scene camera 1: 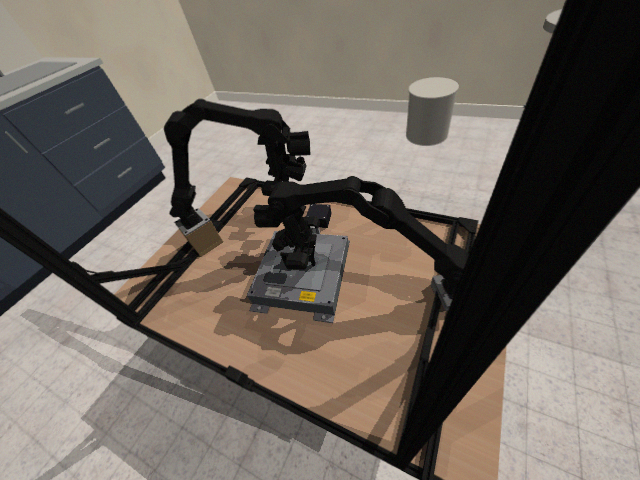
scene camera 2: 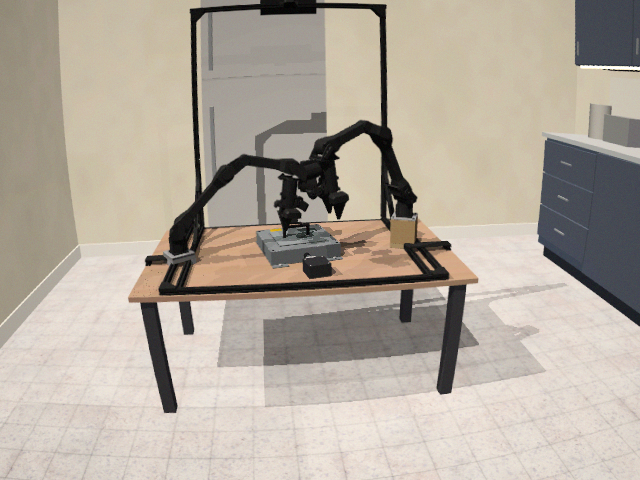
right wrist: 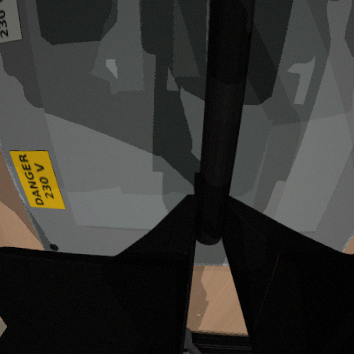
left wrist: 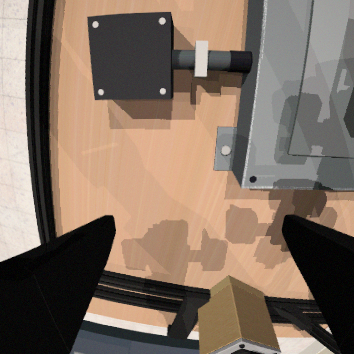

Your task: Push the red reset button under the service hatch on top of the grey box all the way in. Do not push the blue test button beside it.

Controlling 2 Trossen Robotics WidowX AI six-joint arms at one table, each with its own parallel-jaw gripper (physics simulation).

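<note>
The grey box (scene camera 1: 289, 304) (scene camera 2: 294, 254) (left wrist: 280, 45) stands on the table. Its service hatch (scene camera 1: 316, 279) (left wrist: 325, 30) (right wrist: 110, 210) lies over the top and looks closed. The red and blue buttons do not show in any view. A black bar handle (scene camera 2: 308, 227) (right wrist: 222, 100) stands up from the hatch. My right gripper (scene camera 2: 284, 235) (right wrist: 206, 203) is low over the hatch, its fingertips closed around the handle near one end. My left gripper (scene camera 2: 333, 212) (left wrist: 199, 223) is open and empty, in the air beside the box. In scene camera 1 the arms hide the fingertips.
A black block (scene camera 1: 319, 214) (scene camera 2: 316, 266) (left wrist: 130, 55) with a short rod stands close beside the box. A tan block (scene camera 1: 204, 237) (scene camera 2: 403, 231) (left wrist: 235, 310) supports the left arm's base. Black frame rails (scene camera 2: 310, 285) border the table. The two arms are close together above the box.
</note>
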